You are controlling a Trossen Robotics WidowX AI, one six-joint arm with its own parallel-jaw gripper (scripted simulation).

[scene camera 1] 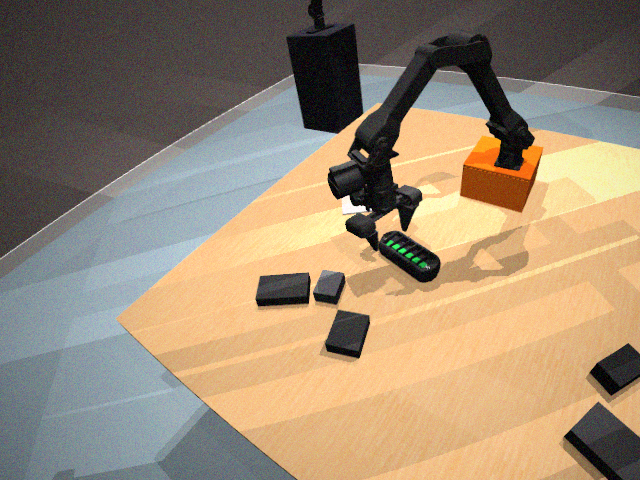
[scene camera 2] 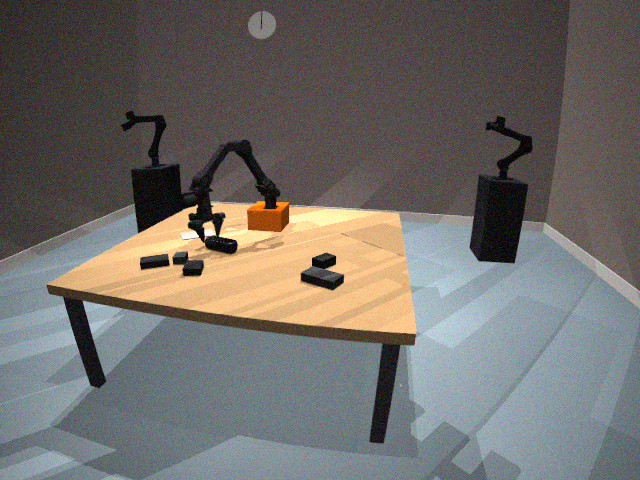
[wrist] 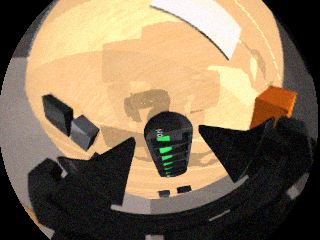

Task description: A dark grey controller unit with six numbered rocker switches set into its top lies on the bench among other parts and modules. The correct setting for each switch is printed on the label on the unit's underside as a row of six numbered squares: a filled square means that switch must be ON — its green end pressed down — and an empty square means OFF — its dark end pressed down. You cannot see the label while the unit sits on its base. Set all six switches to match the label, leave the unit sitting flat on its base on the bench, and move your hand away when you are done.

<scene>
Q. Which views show my gripper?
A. Scene camera 1, scene camera 2 and the wrist view: all of them.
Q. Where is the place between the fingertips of my gripper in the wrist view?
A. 167,134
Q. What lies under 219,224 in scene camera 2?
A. My gripper.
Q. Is my gripper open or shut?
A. Open.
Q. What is my gripper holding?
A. Nothing.
</scene>
